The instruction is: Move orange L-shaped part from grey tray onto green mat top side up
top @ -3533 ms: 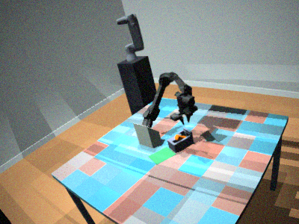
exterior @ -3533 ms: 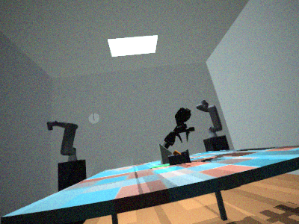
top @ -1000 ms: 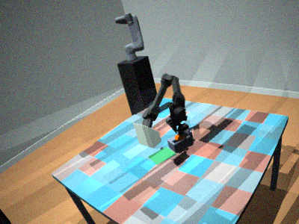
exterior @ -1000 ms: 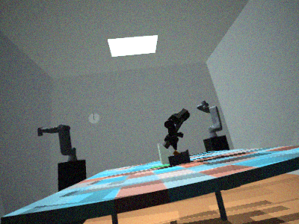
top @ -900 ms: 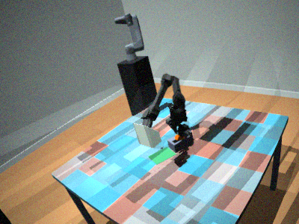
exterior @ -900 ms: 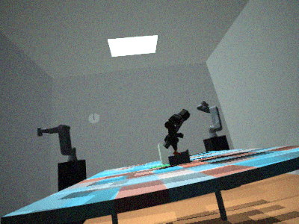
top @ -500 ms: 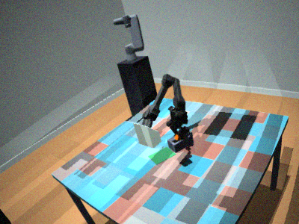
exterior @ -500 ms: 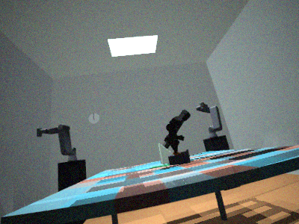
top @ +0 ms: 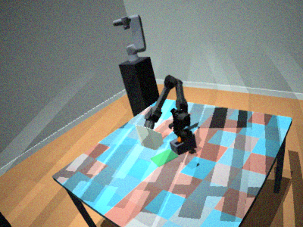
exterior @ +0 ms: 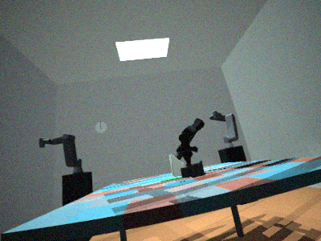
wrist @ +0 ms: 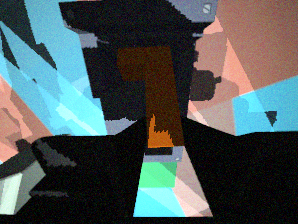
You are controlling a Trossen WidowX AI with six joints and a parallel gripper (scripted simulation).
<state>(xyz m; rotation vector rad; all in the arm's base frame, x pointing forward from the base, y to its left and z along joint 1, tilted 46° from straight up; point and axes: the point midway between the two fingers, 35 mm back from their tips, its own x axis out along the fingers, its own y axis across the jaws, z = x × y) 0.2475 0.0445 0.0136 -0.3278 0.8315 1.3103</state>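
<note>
My gripper tip is now 70 mm past the green mat, 130 mm to the left of it and 80 mm above it. Round my gripper tip: orange L-shaped part (40 mm to the left, 30 mm below).
</note>
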